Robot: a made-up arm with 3 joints. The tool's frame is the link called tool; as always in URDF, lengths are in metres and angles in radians. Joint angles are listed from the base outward. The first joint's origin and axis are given. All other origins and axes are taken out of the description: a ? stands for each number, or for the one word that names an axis. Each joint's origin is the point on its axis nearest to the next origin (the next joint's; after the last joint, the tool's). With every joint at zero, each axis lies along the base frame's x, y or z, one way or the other. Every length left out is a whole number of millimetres.
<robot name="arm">
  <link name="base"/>
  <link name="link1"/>
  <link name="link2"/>
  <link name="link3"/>
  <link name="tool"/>
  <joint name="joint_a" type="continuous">
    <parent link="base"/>
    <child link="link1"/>
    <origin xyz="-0.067 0 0.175"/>
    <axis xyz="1 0 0"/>
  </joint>
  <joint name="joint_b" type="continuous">
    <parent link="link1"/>
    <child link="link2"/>
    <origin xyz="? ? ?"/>
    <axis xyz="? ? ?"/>
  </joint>
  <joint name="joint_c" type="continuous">
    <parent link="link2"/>
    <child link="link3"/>
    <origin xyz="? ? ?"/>
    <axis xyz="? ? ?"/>
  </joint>
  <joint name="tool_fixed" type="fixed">
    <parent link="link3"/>
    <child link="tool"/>
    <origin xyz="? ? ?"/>
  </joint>
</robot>
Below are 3 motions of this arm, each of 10 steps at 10 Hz.
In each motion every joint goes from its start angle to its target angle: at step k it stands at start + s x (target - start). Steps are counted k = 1, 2, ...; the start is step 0. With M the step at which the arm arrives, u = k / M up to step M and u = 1 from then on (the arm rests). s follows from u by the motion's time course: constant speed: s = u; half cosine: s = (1 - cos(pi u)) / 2; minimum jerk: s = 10 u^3 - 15 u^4 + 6 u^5.
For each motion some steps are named. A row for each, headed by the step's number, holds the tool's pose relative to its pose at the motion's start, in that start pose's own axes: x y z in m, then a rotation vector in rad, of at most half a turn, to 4 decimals.
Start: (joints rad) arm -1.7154 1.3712 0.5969
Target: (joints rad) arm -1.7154 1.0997 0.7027
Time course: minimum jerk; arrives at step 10
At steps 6, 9, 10:
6: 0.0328 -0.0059 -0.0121 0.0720 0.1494 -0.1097
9: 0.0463 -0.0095 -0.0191 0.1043 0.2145 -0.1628
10: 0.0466 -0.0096 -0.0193 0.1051 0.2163 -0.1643

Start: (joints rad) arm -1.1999 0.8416 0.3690
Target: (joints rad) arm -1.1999 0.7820 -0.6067
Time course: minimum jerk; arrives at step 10
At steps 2, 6, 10:
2: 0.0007 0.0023 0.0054 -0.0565 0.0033 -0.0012
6: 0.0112 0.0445 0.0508 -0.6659 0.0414 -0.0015
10: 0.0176 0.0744 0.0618 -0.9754 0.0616 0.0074

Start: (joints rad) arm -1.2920 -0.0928 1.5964
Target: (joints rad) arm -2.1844 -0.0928 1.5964
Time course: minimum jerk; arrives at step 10
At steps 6, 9, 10:
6: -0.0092 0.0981 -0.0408 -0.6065 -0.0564 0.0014
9: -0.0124 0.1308 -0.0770 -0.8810 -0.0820 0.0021
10: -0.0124 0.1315 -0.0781 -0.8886 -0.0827 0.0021

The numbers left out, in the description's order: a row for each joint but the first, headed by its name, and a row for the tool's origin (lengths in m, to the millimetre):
joint_b: xyz 0 -0.141 -0.098, axis 0 -1 0
joint_c: xyz 0.016 0 0.209, axis 1 0 0
tool: xyz 0 -0.097 0.039

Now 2 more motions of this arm.
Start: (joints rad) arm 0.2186 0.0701 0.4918
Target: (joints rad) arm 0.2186 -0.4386 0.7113
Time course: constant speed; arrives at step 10
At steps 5, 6, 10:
5: 0.0464 -0.0084 -0.0197 0.1092 0.2174 -0.1323
6: 0.0546 -0.0106 -0.0248 0.1307 0.2592 -0.1616
10: 0.0833 -0.0203 -0.0485 0.2147 0.4202 -0.2885

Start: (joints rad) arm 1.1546 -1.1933 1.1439
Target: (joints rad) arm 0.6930 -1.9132 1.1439
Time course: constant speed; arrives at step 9
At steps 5, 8, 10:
5: -0.0026 -0.0051 0.0225 -0.0456 -0.0666 -0.4673
8: -0.0133 -0.0174 0.0376 -0.0240 -0.1181 -0.7467
10: -0.0189 -0.0225 0.0427 -0.0083 -0.1365 -0.8386

